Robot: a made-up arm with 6 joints.
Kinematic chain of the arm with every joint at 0, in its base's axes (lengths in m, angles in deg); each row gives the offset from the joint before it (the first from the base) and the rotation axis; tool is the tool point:
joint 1: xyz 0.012 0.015 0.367 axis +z
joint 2: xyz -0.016 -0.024 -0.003 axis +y
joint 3: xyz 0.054 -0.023 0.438 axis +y
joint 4: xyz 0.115 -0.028 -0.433 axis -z
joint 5: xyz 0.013 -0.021 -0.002 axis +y
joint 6: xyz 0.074 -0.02 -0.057 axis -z
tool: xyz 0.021 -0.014 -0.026
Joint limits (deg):
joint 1: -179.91..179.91
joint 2: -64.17..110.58
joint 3: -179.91..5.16
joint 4: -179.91..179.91
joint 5: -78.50..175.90
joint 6: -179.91..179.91
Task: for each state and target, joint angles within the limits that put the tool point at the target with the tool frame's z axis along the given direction. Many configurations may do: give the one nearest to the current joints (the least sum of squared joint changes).
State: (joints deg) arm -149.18 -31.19 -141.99 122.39 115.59 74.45
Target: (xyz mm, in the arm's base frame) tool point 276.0 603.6 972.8 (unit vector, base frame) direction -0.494 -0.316 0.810
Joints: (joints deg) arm -112.87 -64.17 -129.28 153.21 132.48 106.13
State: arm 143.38 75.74 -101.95 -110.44 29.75 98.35
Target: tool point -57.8 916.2 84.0 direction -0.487 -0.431 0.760
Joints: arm 99.93 79.61 -118.66 -68.85 36.43 92.42
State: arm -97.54 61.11 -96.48 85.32 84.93 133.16
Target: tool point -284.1 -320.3 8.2 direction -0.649 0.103 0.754
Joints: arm -120.14 59.37 -57.36 71.07 40.38 130.83
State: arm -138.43 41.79 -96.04 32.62 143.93 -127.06
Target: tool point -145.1 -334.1 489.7 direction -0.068 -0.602 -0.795
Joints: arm -98.57 14.00 -44.46 -10.68 173.05 -126.63
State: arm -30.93 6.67 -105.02 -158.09 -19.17 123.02
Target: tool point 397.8 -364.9 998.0 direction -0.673 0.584 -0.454
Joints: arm -40.93 1.07 -104.86 -179.91 13.20 147.13
